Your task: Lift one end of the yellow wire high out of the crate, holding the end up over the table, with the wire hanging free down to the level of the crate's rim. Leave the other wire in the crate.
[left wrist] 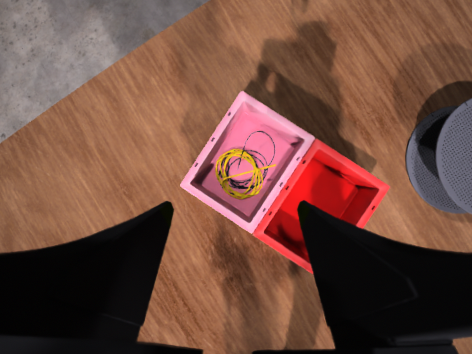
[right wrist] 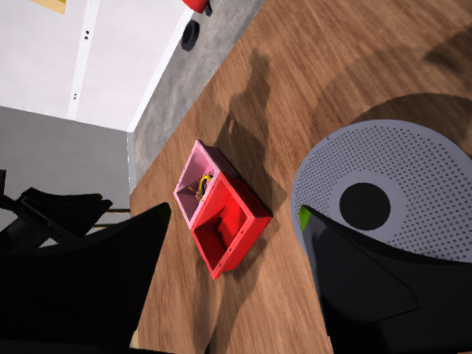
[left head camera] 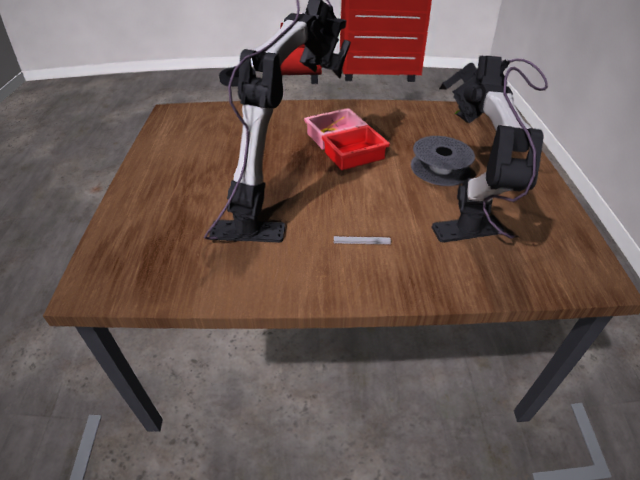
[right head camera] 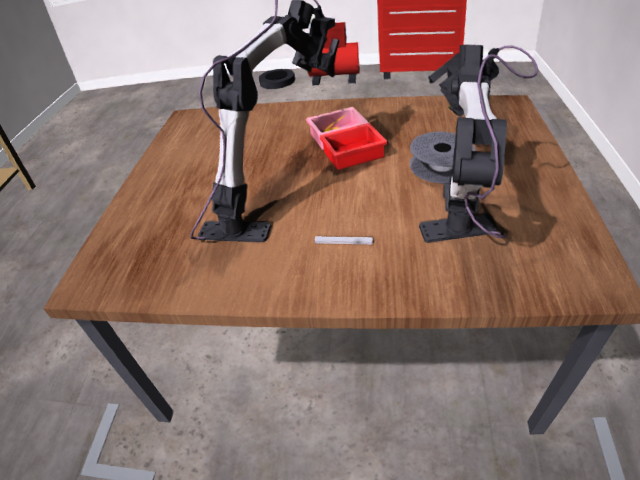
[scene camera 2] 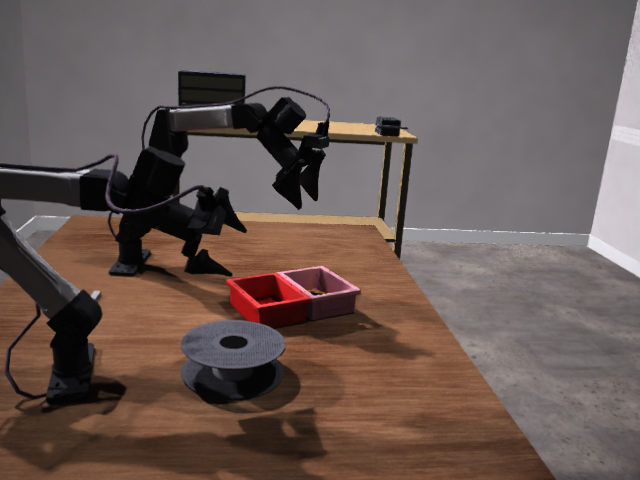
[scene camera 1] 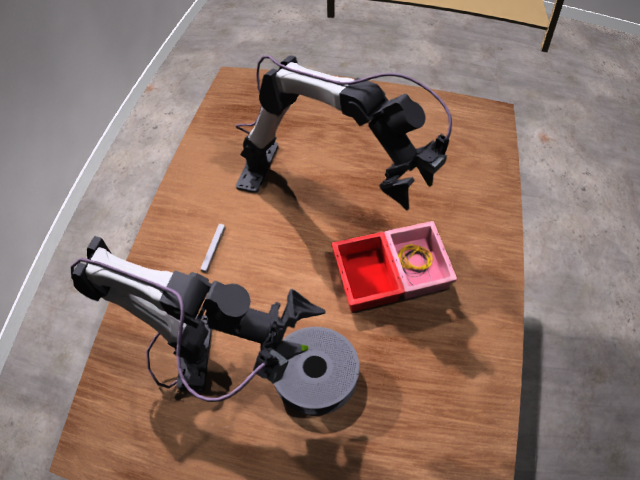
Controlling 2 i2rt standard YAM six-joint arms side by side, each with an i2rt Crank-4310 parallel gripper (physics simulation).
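Where they show: left gripper, between the fingertips: (left wrist: 235, 204) (right wrist: 105, 197) (left head camera: 328, 73) (right head camera: 322, 73) (scene camera 2: 308, 204) (scene camera 1: 419, 197); right gripper, between the fingertips: (right wrist: 234, 207) (left head camera: 448, 100) (right head camera: 440, 93) (scene camera 2: 239, 253) (scene camera 1: 316, 330); left arm's base, origin of its link: (left head camera: 247, 232) (right head camera: 234, 232) (scene camera 2: 130, 263) (scene camera 1: 257, 166); right arm's base, origin of its link: (left head camera: 467, 229) (right head camera: 458, 229) (scene camera 2: 72, 373) (scene camera 1: 195, 353).
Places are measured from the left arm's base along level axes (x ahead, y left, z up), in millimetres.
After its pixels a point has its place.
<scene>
The yellow wire (scene camera 1: 401, 258) @(x 478, y -220, z 16 mm) (left wrist: 220, 170) @(x 535, y -179, z 12 mm) lies coiled in the pink crate (left head camera: 314, 135) @(x 484, y -153, z 25 mm) (scene camera 1: 444, 253) @(x 585, y -206, z 63 mm) (scene camera 2: 333, 307) @(x 561, y -300, z 25 mm), on the crate's floor. In the left wrist view one straight stretch crosses the coil toward the red crate's side. A thin black wire (left wrist: 259, 132) @(x 564, y -275, z 4 mm) lies tangled with it, one loop standing out from the coil. My left gripper (scene camera 1: 419, 195) @(x 490, y -197, z 251 mm) (scene camera 2: 308, 204) @(x 490, y -197, z 251 mm) (left wrist: 235, 204) @(x 490, y -197, z 251 mm) is open and empty, high above the table beside the pink crate, pointing down. My right gripper (scene camera 1: 314, 329) @(x 352, y -560, z 241 mm) (scene camera 2: 237, 252) @(x 352, y -560, z 241 mm) (right wrist: 234, 207) @(x 352, y -560, z 241 mm) is open and empty, near the grey spool.
An empty red crate (left head camera: 356, 157) @(x 333, y -297, z 36 mm) (scene camera 1: 341, 268) @(x 340, y -314, z 63 mm) stands against the pink one. A grey spool (scene camera 1: 336, 351) @(x 384, y -529, z 65 mm) (scene camera 2: 258, 346) @(x 395, y -591, z 65 mm) (right wrist: 425, 190) @(x 343, y -636, z 65 mm) stands on the table near my right gripper. A light metal bar (left head camera: 361, 240) @(x -26, y -307, z 10 mm) (scene camera 1: 212, 248) @(x -18, y -315, z 10 mm) lies between the arm bases.
</scene>
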